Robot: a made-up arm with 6 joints. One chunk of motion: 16 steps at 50 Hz.
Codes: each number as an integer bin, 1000 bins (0 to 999) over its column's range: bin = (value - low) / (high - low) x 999, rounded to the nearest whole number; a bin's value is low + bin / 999 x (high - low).
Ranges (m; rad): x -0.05..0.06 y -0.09..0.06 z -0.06..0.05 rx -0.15..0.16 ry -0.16..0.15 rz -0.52..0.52
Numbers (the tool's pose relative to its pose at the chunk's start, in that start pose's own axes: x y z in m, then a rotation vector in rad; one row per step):
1: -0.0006 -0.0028 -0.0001 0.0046 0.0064 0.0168
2: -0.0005 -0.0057 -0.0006 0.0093 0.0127 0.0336
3: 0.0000 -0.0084 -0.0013 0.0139 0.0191 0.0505
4: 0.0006 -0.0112 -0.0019 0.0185 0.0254 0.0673
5: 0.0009 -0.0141 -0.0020 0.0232 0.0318 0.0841
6: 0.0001 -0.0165 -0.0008 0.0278 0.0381 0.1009
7: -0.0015 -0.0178 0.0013 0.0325 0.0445 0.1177
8: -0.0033 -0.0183 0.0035 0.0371 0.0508 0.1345
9: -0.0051 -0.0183 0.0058 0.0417 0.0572 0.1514
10: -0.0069 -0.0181 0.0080 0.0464 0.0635 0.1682
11: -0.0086 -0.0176 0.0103 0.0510 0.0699 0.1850
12: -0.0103 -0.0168 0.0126 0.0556 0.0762 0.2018
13: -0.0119 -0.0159 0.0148 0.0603 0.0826 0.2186
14: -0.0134 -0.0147 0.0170 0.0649 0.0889 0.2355
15: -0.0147 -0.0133 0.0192 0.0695 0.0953 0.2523
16: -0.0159 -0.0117 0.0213 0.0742 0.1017 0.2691
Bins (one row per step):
1: 449 581 544 498 536 516
2: 450 561 539 513 557 532
3: 454 543 533 528 577 548
4: 460 525 528 543 597 564
5: 462 505 527 558 618 580
6: 455 490 538 573 638 596
7: 440 481 557 588 659 613
8: 424 478 577 603 679 629
9: 408 478 598 618 700 645
10: 391 479 618 633 720 661
11: 376 482 638 648 741 677
12: 361 488 659 663 761 693
13: 346 494 679 678 782 709
14: 332 501 699 693 802 726
15: 321 511 719 707 823 742
16: 310 521 738 723 843 758

